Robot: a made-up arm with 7 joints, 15 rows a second.
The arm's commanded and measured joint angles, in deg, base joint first. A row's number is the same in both.
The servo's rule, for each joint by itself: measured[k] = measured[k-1] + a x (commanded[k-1-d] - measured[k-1]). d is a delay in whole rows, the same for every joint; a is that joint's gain. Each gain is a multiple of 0.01, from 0.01 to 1. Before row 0 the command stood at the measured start. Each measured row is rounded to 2 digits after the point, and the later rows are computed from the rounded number. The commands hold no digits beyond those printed.
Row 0, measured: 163.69 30.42 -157.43 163.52 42.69 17.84 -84.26
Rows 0 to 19, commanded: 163.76 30.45 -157.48 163.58 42.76 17.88 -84.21; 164.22 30.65 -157.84 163.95 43.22 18.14 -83.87; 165.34 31.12 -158.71 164.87 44.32 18.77 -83.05; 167.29 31.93 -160.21 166.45 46.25 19.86 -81.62; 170.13 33.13 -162.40 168.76 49.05 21.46 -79.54; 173.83 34.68 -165.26 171.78 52.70 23.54 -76.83; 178.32 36.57 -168.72 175.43 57.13 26.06 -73.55; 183.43 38.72 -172.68 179.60 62.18 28.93 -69.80; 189.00 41.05 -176.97 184.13 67.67 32.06 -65.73; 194.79 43.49 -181.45 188.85 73.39 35.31 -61.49; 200.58 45.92 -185.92 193.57 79.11 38.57 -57.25; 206.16 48.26 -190.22 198.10 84.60 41.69 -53.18; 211.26 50.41 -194.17 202.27 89.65 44.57 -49.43; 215.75 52.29 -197.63 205.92 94.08 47.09 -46.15; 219.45 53.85 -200.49 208.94 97.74 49.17 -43.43; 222.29 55.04 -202.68 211.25 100.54 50.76 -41.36; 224.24 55.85 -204.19 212.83 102.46 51.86 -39.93; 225.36 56.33 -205.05 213.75 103.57 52.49 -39.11; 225.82 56.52 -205.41 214.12 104.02 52.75 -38.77; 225.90 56.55 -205.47 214.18 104.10 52.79 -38.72
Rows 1 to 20, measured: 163.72 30.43 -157.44 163.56 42.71 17.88 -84.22; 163.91 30.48 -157.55 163.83 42.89 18.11 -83.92; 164.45 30.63 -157.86 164.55 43.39 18.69 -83.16; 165.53 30.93 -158.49 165.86 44.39 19.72 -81.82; 167.28 31.44 -159.55 167.86 46.02 21.25 -79.84; 169.77 32.19 -161.09 170.56 48.36 23.27 -77.22; 173.02 33.20 -163.15 173.92 51.43 25.73 -74.03; 176.98 34.47 -165.72 177.84 55.19 28.55 -70.35; 181.55 35.98 -168.76 182.18 59.56 31.64 -66.33; 186.58 37.71 -172.19 186.78 64.40 34.87 -62.12; 191.90 39.60 -175.90 191.47 69.55 38.13 -57.88; 197.32 41.59 -179.77 196.04 74.82 41.26 -53.79; 202.62 43.62 -183.66 200.34 80.01 44.17 -50.00; 207.61 45.61 -187.43 204.19 84.93 46.74 -46.65; 212.11 47.51 -190.96 207.47 89.41 48.88 -43.85; 215.98 49.24 -194.12 210.08 93.31 50.53 -41.68; 219.12 50.76 -196.84 211.98 96.51 51.70 -40.16; 221.49 52.04 -199.06 213.20 98.98 52.40 -39.25; 223.14 53.07 -200.77 213.83 100.74 52.71 -38.83; 224.19 53.87 -202.04 214.07 101.92 52.78 -38.73
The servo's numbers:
d 0
a 0.38 0.23 0.27 0.69 0.35 0.88 0.87

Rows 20 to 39, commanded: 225.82 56.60 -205.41 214.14 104.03 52.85 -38.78; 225.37 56.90 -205.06 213.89 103.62 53.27 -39.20; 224.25 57.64 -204.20 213.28 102.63 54.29 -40.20; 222.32 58.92 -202.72 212.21 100.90 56.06 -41.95; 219.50 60.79 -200.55 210.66 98.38 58.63 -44.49; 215.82 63.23 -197.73 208.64 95.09 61.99 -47.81; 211.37 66.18 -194.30 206.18 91.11 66.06 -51.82; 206.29 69.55 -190.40 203.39 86.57 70.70 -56.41; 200.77 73.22 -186.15 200.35 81.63 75.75 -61.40; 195.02 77.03 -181.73 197.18 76.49 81.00 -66.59; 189.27 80.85 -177.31 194.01 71.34 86.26 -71.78; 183.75 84.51 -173.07 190.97 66.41 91.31 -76.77; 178.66 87.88 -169.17 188.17 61.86 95.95 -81.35; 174.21 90.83 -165.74 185.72 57.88 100.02 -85.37; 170.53 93.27 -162.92 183.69 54.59 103.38 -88.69; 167.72 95.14 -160.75 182.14 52.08 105.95 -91.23; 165.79 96.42 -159.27 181.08 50.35 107.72 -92.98; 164.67 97.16 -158.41 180.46 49.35 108.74 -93.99; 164.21 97.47 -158.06 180.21 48.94 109.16 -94.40; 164.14 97.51 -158.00 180.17 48.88 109.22 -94.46
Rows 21 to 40, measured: 224.81 54.50 -202.95 214.12 102.66 52.84 -38.77; 225.02 55.05 -203.52 213.96 103.00 53.22 -39.14; 224.73 55.65 -203.70 213.49 102.87 54.16 -40.06; 223.81 56.40 -203.44 212.61 102.18 55.83 -41.70; 222.17 57.41 -202.66 211.26 100.85 58.29 -44.13; 219.76 58.75 -201.33 209.45 98.83 61.55 -47.33; 216.57 60.46 -199.43 207.19 96.13 65.52 -51.24; 212.66 62.55 -196.99 204.57 92.78 70.08 -55.74; 208.14 65.00 -194.06 201.66 88.88 75.07 -60.66; 203.15 67.77 -190.73 198.57 84.54 80.29 -65.82; 197.88 70.78 -187.11 195.42 79.92 85.54 -71.01; 192.51 73.94 -183.32 192.35 75.19 90.62 -76.02; 187.25 77.15 -179.50 189.47 70.52 95.31 -80.66; 182.29 80.30 -175.78 186.88 66.10 99.45 -84.76; 177.82 83.28 -172.31 184.68 62.07 102.91 -88.18; 173.98 86.01 -169.19 182.93 58.57 105.59 -90.83; 170.87 88.40 -166.51 181.65 55.69 107.46 -92.70; 168.51 90.41 -164.32 180.83 53.47 108.59 -93.82; 166.88 92.03 -162.63 180.40 51.88 109.09 -94.32; 165.84 93.29 -161.38 180.24 50.83 109.20 -94.44
